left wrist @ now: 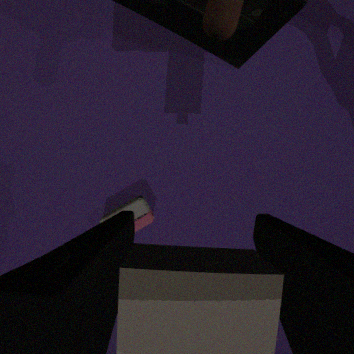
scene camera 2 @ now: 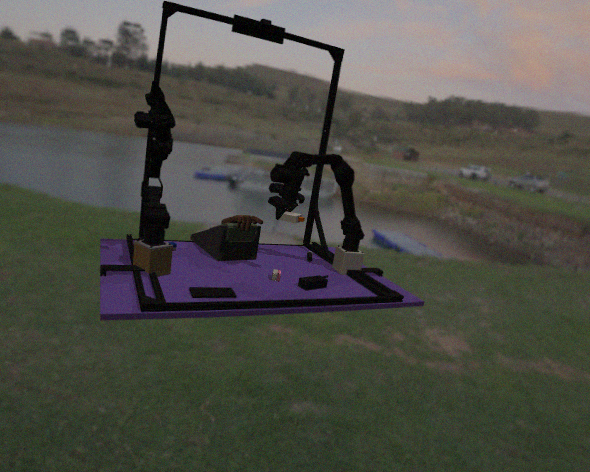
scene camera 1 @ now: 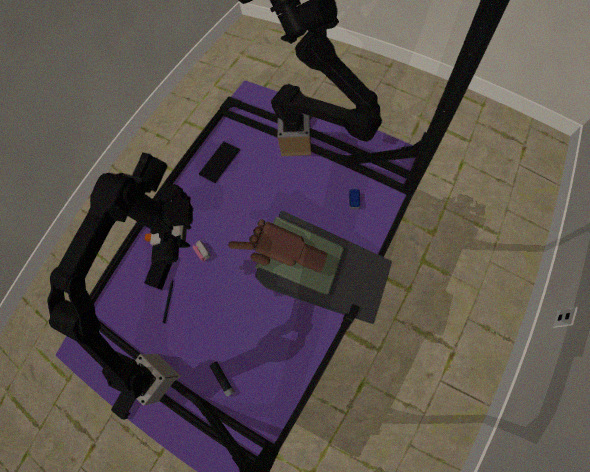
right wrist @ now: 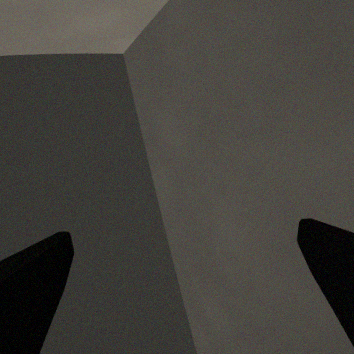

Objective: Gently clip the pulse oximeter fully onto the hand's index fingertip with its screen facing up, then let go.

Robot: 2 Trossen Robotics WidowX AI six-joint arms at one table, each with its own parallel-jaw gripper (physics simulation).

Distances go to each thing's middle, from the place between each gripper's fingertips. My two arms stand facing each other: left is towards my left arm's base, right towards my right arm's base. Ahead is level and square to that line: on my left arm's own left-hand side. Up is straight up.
Now: left hand 31 cm past the grey plate (scene camera 1: 361,277), 19 cm above it and 12 cm to the left of it.
Right now my right hand is 600 mm above the grey plate, 420 mm to the right of it and 350 mm past it.
